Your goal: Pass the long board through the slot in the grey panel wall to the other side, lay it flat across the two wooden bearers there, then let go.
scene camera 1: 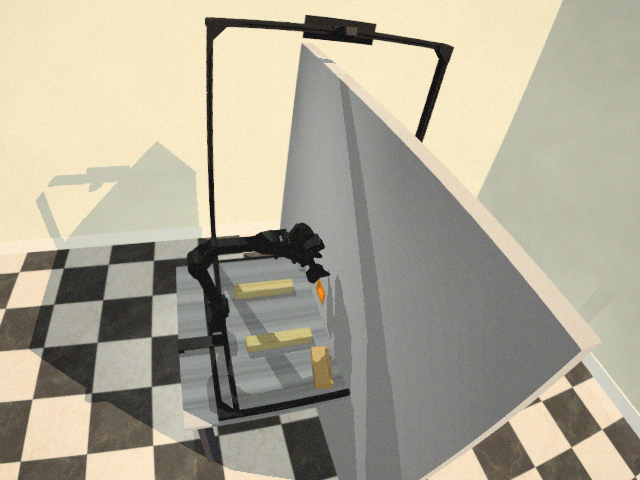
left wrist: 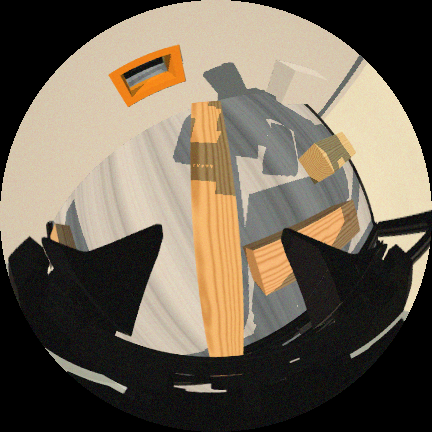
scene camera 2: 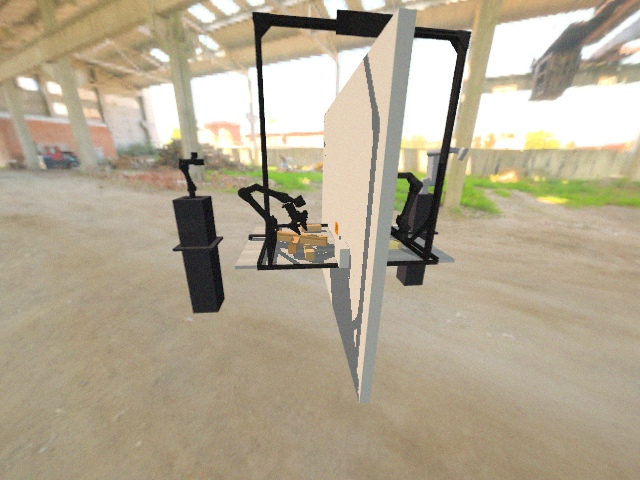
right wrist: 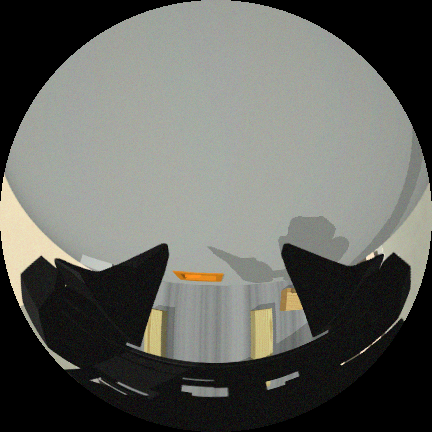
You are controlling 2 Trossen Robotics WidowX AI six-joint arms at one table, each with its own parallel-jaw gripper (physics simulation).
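Places are measured from the left arm's base along level axes (x right, y back, z down), in centimetres.
Pixels of known places: left gripper, fingertip midpoint: [left wrist: 224, 232] [scene camera 2: 303, 232]; right gripper, fingertip midpoint: [scene camera 1: 325, 265] [right wrist: 227, 250]; right arm's base, origin of the base link: [scene camera 1: 216, 325] [left wrist: 127, 72] [scene camera 2: 402, 236].
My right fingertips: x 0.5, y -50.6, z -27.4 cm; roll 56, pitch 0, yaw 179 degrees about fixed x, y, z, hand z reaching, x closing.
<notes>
For each thing: its top centre in the pictures, then the offset to it from my right fingertips. "*": a spot on its surface instead.
- long board, middle of its top: [left wrist: 217, 254] [scene camera 2: 301, 234] dx +1.7, dy +30.2, dz +23.4 cm
- orange-framed slot, surface spot: [left wrist: 177, 65] * dx +7.9, dy +7.6, dz +19.4 cm
- wooden block, middle of its top: [right wrist: 309, 297] [scene camera 1: 322, 364] dx -25.9, dy -5.0, dz +25.5 cm
The long board [scene camera 2: 313, 239] [left wrist: 215, 250] lies level, low over the table on the left gripper's side of the panel wall [scene camera 1: 439, 289] [scene camera 2: 351, 134] [left wrist: 75, 130] [right wrist: 215, 140]. Its far end points towards the wall, to the right of the orange-framed slot [scene camera 1: 320, 292] [scene camera 2: 336, 228] [left wrist: 177, 65] [right wrist: 218, 276] in the left wrist view. My left gripper [scene camera 2: 298, 228] [left wrist: 224, 232] is open above the board, which shows between its fingers. My right gripper [scene camera 1: 317, 272] [right wrist: 227, 250] is open and empty across the wall. Two pale bearers [scene camera 1: 263, 288] [scene camera 1: 279, 339] [right wrist: 155, 333] [right wrist: 262, 333] lie on its side.
A wooden block [scene camera 1: 321, 367] [right wrist: 289, 300] lies beside the wall near the bearers. On the board's side, one block [left wrist: 300, 250] lies close to the board, another [left wrist: 327, 157] stands further right, and a third [left wrist: 65, 237] shows at left. A black frame [scene camera 1: 210, 129] [scene camera 2: 262, 103] surrounds the table.
</notes>
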